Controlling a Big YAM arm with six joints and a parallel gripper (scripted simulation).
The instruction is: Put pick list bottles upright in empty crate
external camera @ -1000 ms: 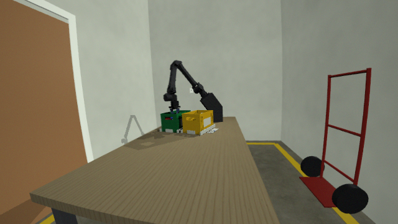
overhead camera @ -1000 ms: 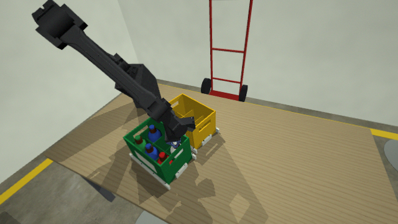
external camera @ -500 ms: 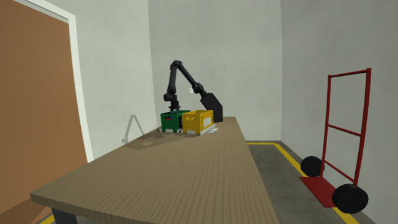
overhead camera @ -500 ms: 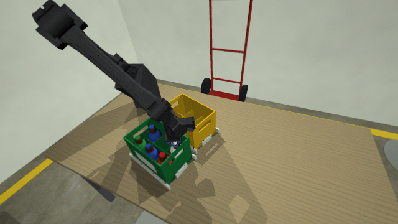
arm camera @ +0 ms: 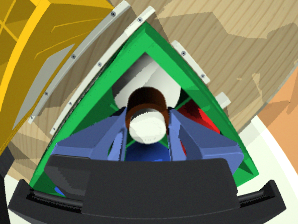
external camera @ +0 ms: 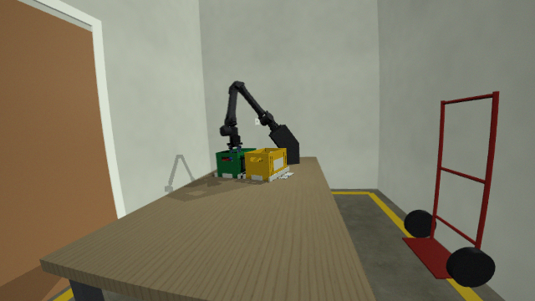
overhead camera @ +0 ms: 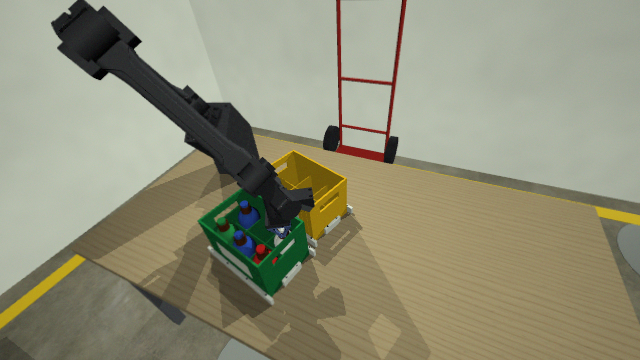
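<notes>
Now: the white-labelled bottle 6 cm below my hand. The rest, counted from my hand: green crate (10 cm behind, 6 cm below, 1 cm to the right); then red-label bottle (8 cm to the right, 6 cm below, 3 cm behind); then green-label bottle (20 cm behind, 6 cm below, 2 cm to the right).
</notes>
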